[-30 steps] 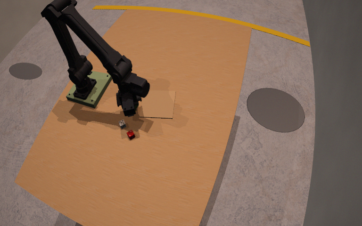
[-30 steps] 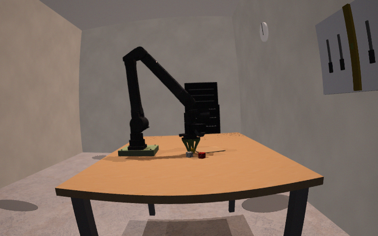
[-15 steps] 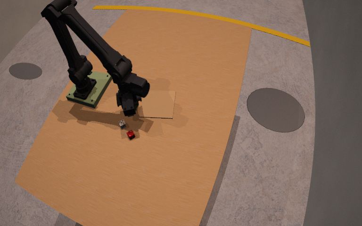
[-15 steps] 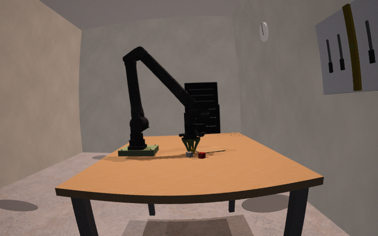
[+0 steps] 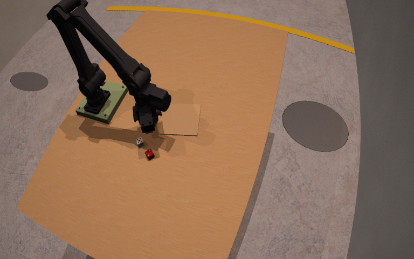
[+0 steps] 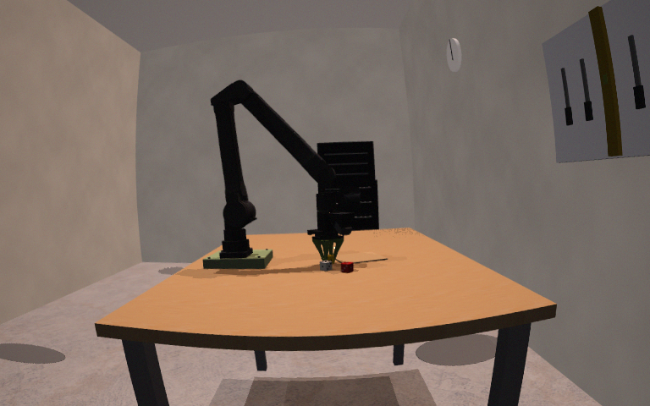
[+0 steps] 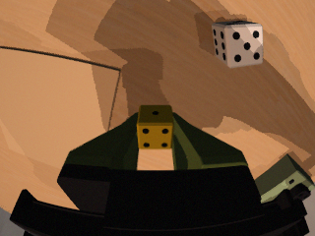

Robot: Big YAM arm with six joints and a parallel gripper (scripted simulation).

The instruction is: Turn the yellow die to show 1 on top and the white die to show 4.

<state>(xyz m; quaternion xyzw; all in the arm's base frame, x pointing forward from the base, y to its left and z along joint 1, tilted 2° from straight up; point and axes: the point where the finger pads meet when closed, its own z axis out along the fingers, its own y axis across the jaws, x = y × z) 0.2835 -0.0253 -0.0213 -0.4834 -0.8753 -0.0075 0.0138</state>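
The white die is 10 mm behind my hand and 80 mm to the right of it. The rest, counted from my hand: yellow die: right at my hand; then tan mat: 90 mm ahead, 60 mm to the left, 10 mm below; then red die: 50 mm ahead, 120 mm to the right.
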